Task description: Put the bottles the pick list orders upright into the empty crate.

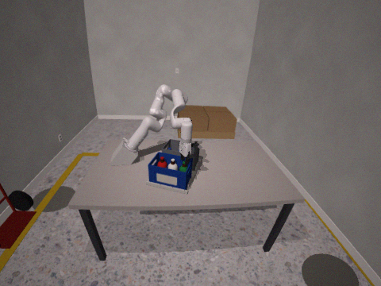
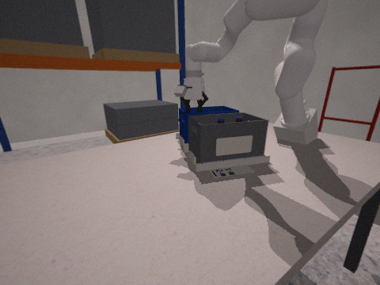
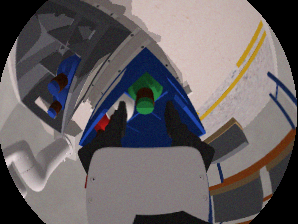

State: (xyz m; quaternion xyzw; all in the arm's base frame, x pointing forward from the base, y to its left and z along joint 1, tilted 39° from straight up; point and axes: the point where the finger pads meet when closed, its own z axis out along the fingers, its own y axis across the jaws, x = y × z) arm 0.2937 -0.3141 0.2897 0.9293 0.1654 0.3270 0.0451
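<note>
The green-label bottle lies 90 mm below my hand. The rest, counted from my hand: blue crate: 100 mm below, 100 mm behind; then red-capped bottle: 160 mm behind, 90 mm below, 70 mm to the left; then white-capped bottle: 90 mm below, 80 mm behind, 40 mm to the left.
</note>
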